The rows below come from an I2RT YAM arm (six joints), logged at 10 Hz.
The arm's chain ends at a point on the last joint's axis. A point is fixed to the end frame.
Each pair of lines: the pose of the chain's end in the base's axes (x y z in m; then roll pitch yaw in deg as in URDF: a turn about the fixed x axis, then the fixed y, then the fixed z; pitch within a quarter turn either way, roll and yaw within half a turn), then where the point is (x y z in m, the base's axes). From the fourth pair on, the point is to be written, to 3 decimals.
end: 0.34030 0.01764 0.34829 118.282 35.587 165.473
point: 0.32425 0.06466 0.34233
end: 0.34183 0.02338 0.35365 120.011 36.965 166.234
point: 0.32611 0.07028 0.34603
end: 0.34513 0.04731 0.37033 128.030 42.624 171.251
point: 0.33035 0.09286 0.35578
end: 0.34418 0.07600 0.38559 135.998 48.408 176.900
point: 0.331 0.120 0.365
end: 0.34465 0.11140 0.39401 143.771 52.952 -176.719
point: 0.333 0.153 0.369
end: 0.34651 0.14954 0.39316 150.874 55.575 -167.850
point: 0.334 0.189 0.365
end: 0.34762 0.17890 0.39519 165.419 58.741 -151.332
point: 0.336 0.214 0.361
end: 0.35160 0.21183 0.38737 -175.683 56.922 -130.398
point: 0.340 0.240 0.348
